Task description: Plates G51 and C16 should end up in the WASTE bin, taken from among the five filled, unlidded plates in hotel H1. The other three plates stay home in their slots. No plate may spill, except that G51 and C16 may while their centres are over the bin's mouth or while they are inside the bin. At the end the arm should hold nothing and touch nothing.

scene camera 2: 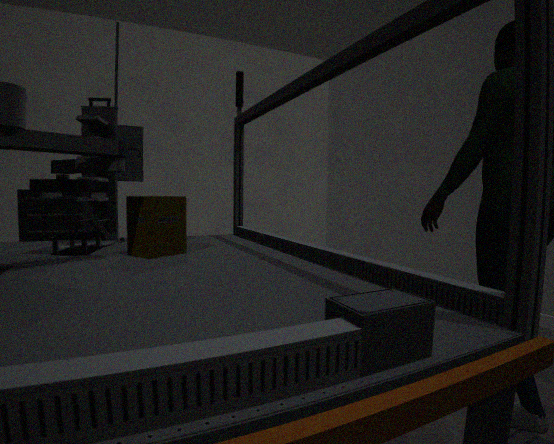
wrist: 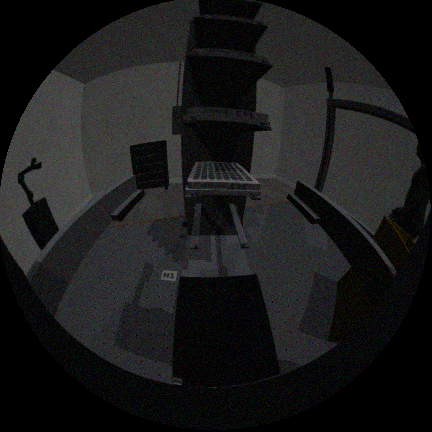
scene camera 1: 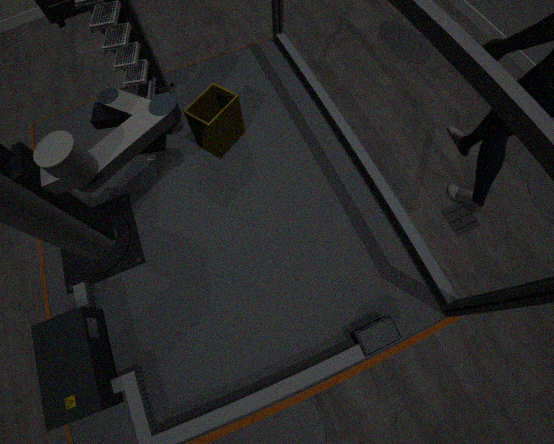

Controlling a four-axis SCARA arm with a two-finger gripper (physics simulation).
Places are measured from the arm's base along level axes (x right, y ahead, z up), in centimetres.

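Pixels of known places: gripper, fingertip midpoint: (scene camera 2: 83,195) (wrist: 218,182) (scene camera 1: 130,85); arm's base at its link origin: (scene camera 1: 100,242).
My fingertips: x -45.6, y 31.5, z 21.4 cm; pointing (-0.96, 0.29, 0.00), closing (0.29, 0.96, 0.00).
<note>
For each thing: its top centre in the pictures, then the offset to it from my fingertips. "spot": a spot on its surface instead.
- lowest plate at its top centre: (wrist: 219,168) (scene camera 2: 93,197) (scene camera 1: 135,71) dz -0.7, dx -8.2, dy +3.2 cm
- second plate at its top centre: (wrist: 221,117) (scene camera 1: 125,54) dz +7.1, dx -8.2, dy +3.2 cm
- yellow WASTE bin at its top centre: (scene camera 2: 156,196) (scene camera 1: 210,103) dz -0.2, dx +22.4, dy +25.3 cm
- H1 label at a spot on its surface: (wrist: 169,275) spot: dz -20.1, dx -5.2, dy -7.6 cm
- grey box at its top centre: (scene camera 2: 380,299) (scene camera 1: 379,335) dz -12.7, dx +112.3, dy +43.5 cm
Hotel H1 (scene camera 1: 143,42) (wrist: 220,85) is a tall dark rack with plates stacked one above another. The lowest plate (wrist: 222,172) shows its gridded top in the wrist view, straight in front of my gripper (wrist: 217,182). A second plate (wrist: 225,117) sits in the slot above it. The plate labels are too dim to read surely. My gripper is open and empty, one finger out to each side in front of the lowest plate; in scene camera 1 the arm mostly hides it. The yellow WASTE bin (scene camera 1: 220,135) (scene camera 2: 160,227) (wrist: 350,310) stands upright to the right of the hotel.
A dark block (scene camera 1: 106,116) (wrist: 222,325) stands low in front of the hotel, near the H1 label (wrist: 169,275). Another dark rack (wrist: 149,165) is at the back left. A grey box (scene camera 1: 378,335) (scene camera 2: 385,327) sits at the front rim. A person (scene camera 1: 490,160) (scene camera 2: 495,150) stands outside the rail.
</note>
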